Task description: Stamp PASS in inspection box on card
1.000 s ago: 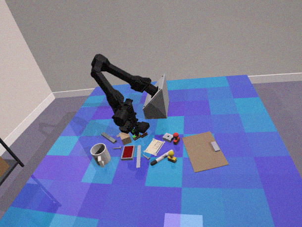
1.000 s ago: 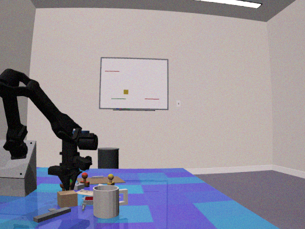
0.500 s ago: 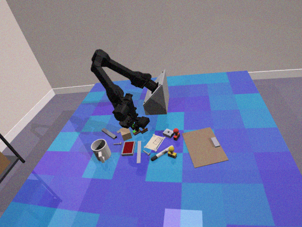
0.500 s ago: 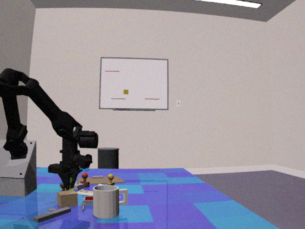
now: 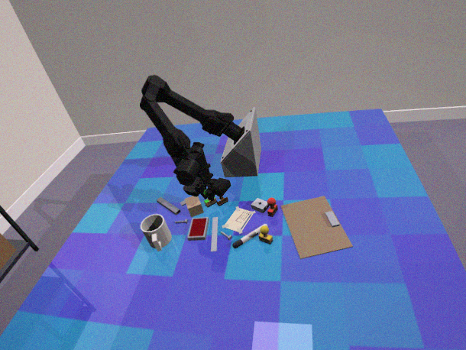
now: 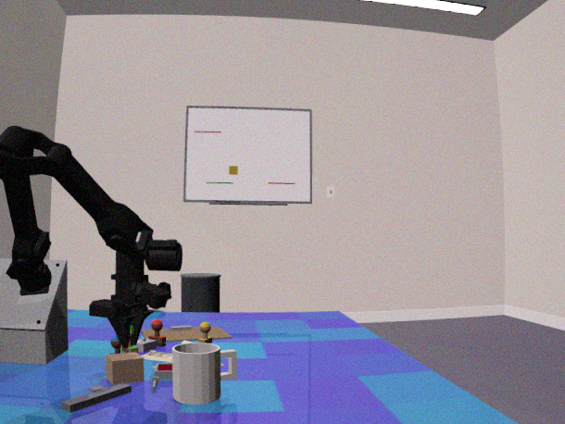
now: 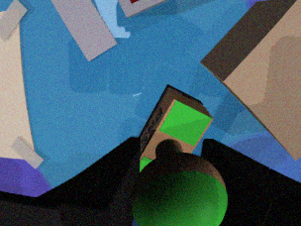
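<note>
My gripper tip is now 40 mm to the right of the blue-knobbed stamp, 30 mm past it and 30 mm above it. The rest, counted from my gripper tip: green-knobbed stamp (right at my gripper tip); cardboard box (60 mm to the right, 30 mm below); red ink pad (100 mm ahead, 40 mm to the right, 40 mm below).
</note>
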